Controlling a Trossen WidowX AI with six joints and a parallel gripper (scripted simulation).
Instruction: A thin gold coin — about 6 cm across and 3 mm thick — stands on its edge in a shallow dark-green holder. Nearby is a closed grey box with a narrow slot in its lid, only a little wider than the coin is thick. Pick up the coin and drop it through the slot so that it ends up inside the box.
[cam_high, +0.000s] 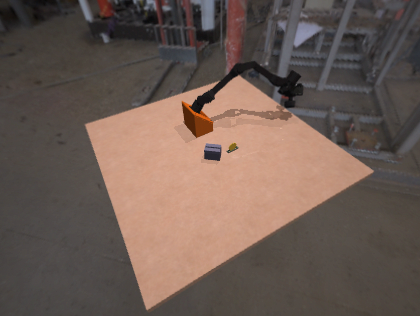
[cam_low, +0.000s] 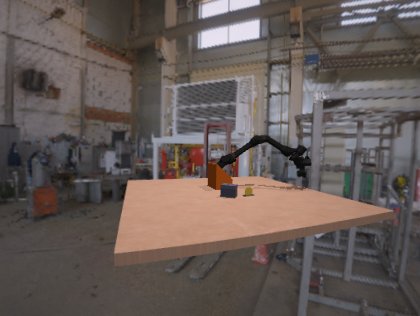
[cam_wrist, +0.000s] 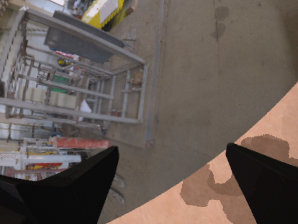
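The gold coin lies 80 mm ahead of my gripper tip, 580 mm to the right of it and 80 mm below it.
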